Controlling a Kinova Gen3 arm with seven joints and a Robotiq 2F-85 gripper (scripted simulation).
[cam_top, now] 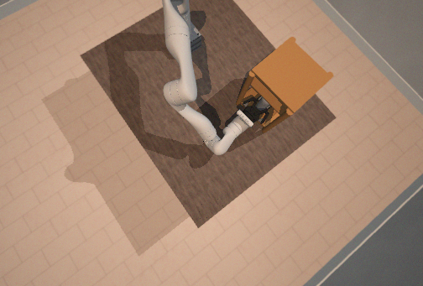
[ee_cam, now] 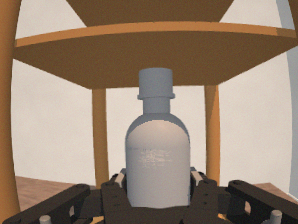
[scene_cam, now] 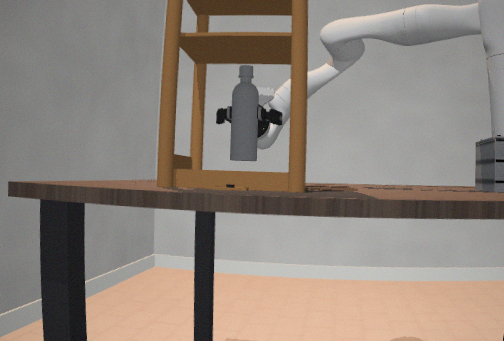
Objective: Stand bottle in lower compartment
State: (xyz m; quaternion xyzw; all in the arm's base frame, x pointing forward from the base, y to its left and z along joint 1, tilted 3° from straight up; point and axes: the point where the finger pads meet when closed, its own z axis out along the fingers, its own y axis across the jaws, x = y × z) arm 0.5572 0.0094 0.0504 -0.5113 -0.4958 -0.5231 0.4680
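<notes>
The grey bottle is 30 mm above my hand. Round my hand: orange shelving unit: 60 mm to the left, 40 mm above.
</notes>
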